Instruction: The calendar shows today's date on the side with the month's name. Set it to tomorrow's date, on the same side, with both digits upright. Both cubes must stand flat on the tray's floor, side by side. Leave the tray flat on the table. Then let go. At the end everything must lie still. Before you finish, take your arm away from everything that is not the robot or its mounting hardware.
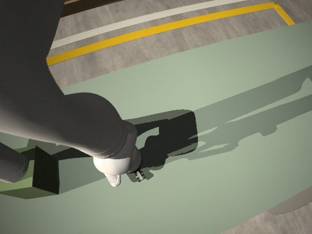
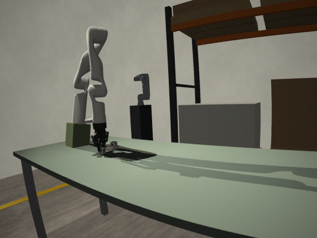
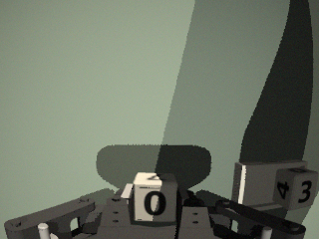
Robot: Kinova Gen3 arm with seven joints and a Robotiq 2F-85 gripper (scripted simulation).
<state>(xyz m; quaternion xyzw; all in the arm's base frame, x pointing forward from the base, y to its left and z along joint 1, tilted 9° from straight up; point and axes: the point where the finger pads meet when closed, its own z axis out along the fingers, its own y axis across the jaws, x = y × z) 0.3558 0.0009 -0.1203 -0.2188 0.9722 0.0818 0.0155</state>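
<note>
My hand is 10 mm above the white cube. The rest, counted from my hand: white tray (50 mm behind, 100 mm to the left, 20 mm below).
</note>
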